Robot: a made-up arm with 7 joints. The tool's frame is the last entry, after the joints.
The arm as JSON. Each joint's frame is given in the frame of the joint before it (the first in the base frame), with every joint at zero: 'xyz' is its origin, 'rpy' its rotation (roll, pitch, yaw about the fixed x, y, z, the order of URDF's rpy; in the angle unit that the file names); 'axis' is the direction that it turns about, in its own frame. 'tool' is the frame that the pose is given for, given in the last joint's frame.
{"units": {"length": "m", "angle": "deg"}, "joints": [
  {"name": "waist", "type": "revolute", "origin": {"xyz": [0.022, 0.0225, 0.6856], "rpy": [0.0, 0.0, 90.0]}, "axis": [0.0, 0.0, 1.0]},
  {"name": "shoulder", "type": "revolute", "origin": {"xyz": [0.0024, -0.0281, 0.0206], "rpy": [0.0, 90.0, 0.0]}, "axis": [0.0, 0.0, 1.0]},
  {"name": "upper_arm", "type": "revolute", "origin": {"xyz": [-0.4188, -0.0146, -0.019], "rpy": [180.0, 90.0, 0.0]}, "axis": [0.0, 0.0, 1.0]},
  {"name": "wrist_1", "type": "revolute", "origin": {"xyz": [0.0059, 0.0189, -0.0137], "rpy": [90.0, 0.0, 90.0]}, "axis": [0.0, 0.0, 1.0]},
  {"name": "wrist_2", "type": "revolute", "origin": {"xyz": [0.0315, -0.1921, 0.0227], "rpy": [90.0, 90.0, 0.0]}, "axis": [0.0, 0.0, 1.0]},
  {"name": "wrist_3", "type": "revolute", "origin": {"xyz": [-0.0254, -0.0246, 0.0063], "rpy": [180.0, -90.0, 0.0]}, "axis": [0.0, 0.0, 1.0]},
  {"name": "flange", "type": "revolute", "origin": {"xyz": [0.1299, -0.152, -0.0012], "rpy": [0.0, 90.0, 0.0]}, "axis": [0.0, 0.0, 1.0]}
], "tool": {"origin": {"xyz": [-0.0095, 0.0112, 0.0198], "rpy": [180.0, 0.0, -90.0]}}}
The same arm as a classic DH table. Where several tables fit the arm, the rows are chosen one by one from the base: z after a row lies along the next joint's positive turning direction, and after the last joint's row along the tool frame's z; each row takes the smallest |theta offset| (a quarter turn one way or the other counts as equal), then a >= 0, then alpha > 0; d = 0 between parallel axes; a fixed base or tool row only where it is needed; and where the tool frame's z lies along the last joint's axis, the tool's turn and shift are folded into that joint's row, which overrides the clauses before.
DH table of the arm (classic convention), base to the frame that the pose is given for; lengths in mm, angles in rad. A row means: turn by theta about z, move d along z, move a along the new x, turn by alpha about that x. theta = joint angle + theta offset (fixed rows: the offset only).
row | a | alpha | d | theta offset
base (fixed) | 31.5 | 0 | 0 | 0.7966
waist | 28.1 | -1.5708 | 706.2 | -0.7966
shoulder | 14.6 | 1.5708 | -16.6 | 0
upper_arm | 18.9 | 1.5708 | 405.1 | 0
wrist_1 | 31.5 | 1.5708 | 28.6 | 0
wrist_2 | -24.6 | 1.5708 | 198.4 | 0
wrist_3 | 152 | -1.5708 | -26.6 | 0
flange | -14.7 | 3.1416 | 0 | 0.7035
tool (fixed) | 0 | 0 | -149.7 | 0.7035

